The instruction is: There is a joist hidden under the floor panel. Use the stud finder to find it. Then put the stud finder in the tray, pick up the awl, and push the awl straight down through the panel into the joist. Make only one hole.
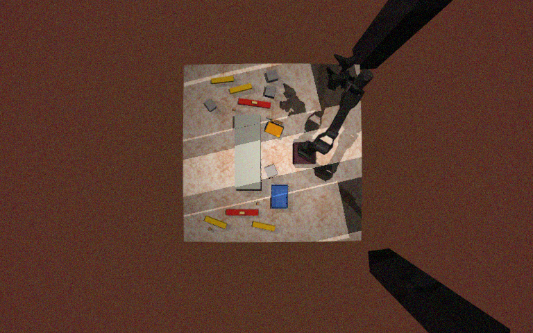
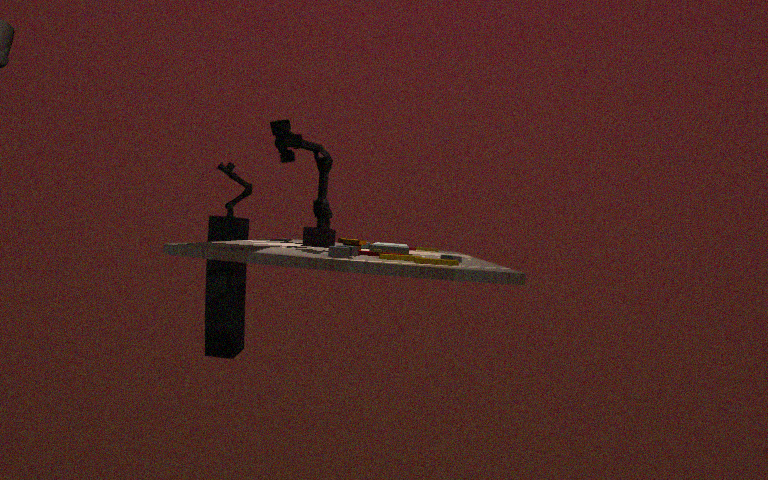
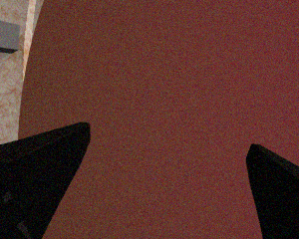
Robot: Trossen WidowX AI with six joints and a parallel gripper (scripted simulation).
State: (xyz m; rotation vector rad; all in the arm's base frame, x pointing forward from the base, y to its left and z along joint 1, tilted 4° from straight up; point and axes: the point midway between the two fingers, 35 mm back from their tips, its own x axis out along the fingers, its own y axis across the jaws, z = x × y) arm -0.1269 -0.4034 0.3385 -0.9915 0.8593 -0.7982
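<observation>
Now: the stud finder 300 mm ahead of my gripper tip, 230 mm to the left of it and 450 mm below it. From my gripper tip the other things lie so: blue tray 300 mm ahead, 700 mm to the left, 450 mm below; then awl 290 mm ahead, 160 mm to the left, 450 mm below.
</observation>
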